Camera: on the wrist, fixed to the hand. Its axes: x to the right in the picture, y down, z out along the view.
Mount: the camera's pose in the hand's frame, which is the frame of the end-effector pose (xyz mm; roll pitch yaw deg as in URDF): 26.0 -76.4 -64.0 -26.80 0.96 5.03
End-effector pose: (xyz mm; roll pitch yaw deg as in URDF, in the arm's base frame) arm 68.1 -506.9 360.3 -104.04 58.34 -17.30
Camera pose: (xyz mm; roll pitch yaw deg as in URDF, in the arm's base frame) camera 141.0 -575.2 385.2 -135.00 62.91 -22.03
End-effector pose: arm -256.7 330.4 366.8 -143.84 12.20 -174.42
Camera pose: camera -300.0 302.1 455.9 -171.78 14.35 -179.20
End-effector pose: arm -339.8 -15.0 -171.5 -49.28 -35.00 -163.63
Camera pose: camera -379.1 76.0 -143.4 -77.73 -30.52 -160.67
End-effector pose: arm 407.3 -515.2 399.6 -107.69 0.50 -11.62
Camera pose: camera 425.9 -557.6 491.6 -134.65 5.00 -14.07
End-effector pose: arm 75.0 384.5 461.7 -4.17 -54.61 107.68
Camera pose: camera 133.0 468.7 449.1 -37.66 -53.00 115.92
